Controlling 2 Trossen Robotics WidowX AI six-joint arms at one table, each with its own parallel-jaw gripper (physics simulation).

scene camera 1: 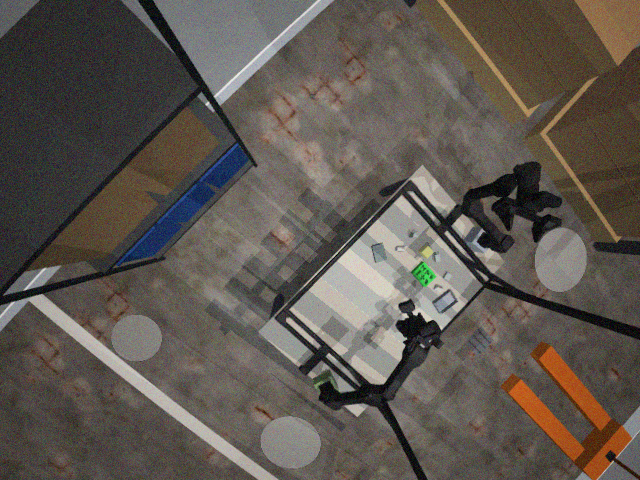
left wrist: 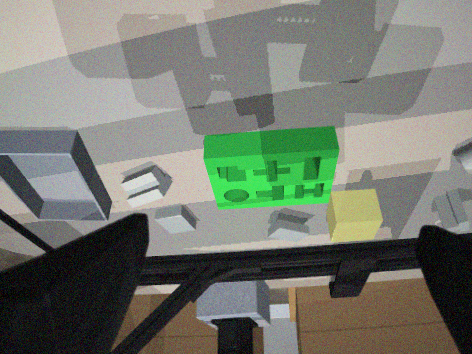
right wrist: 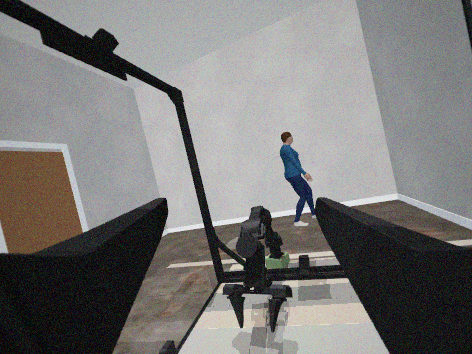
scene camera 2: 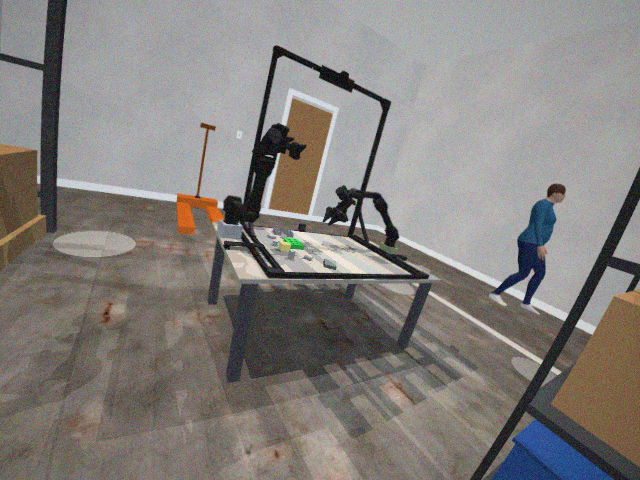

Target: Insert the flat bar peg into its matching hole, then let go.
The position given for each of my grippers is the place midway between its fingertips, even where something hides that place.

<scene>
My left gripper (left wrist: pixel 285 233) is open, with nothing in its grasp. Also in view: a green hole block (left wrist: pixel 284 167). My right gripper (scene camera 1: pixel 522 236) is open and holds nothing. A grey tray (left wrist: pixel 55 179) and a yellow block (left wrist: pixel 353 215) rest on the table.
My left gripper also shows in the right wrist view (right wrist: pixel 256 330). My right gripper also shows in the right wrist view (right wrist: pixel 242 205). The right wrist view misses the green hole block: it is out of frame. The right wrist view misses the yellow block: it is out of frame.
</scene>
